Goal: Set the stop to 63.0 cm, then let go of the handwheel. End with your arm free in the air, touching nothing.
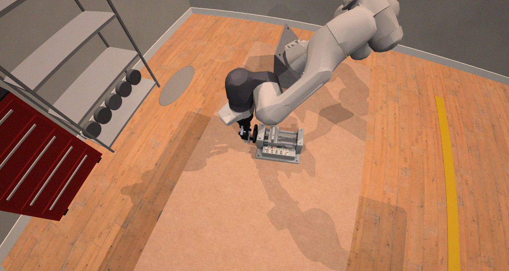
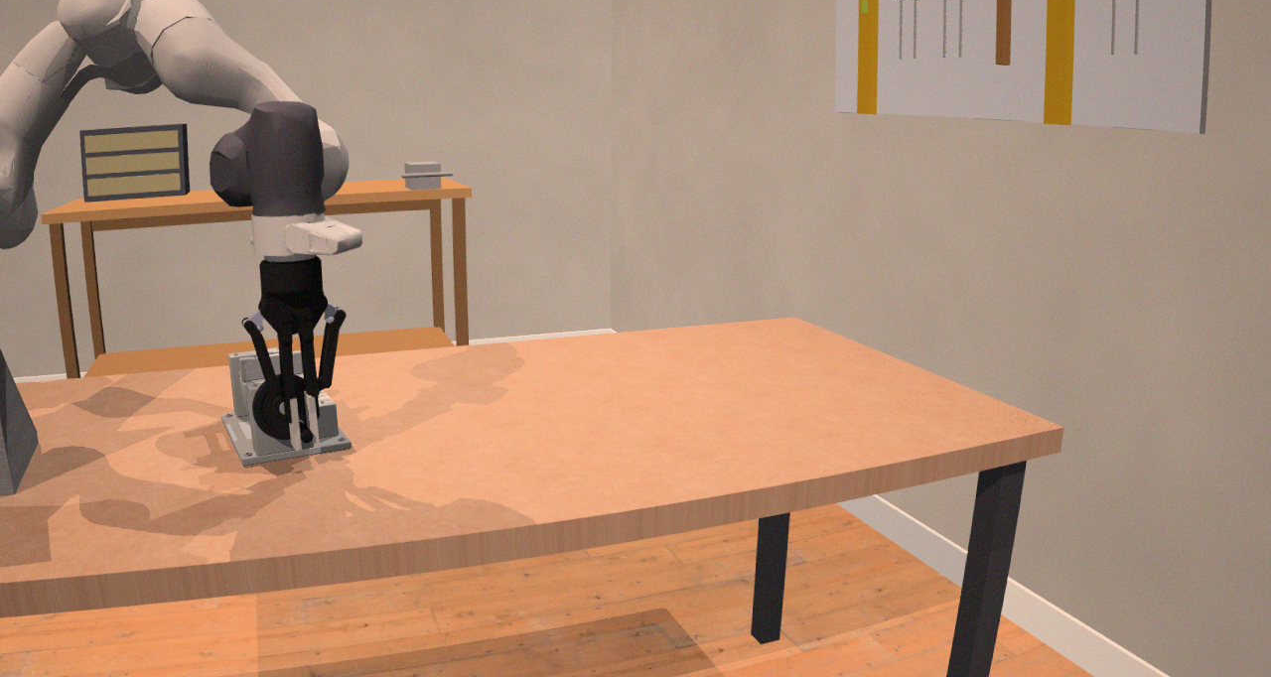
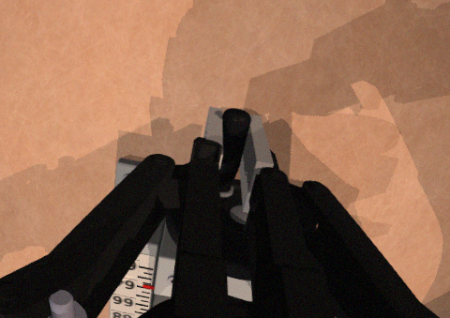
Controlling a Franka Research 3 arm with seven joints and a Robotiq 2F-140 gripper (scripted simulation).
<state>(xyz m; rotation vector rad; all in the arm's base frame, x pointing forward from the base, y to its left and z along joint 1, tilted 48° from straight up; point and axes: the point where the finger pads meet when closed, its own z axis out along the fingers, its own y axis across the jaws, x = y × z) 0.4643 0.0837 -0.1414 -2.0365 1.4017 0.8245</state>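
My gripper is now 30 mm past the sliding stop, 110 mm to the right of it and 20 mm below it. From my hand the other things lie so: black handwheel 10 mm behind, 20 mm to the left, 10 mm below.
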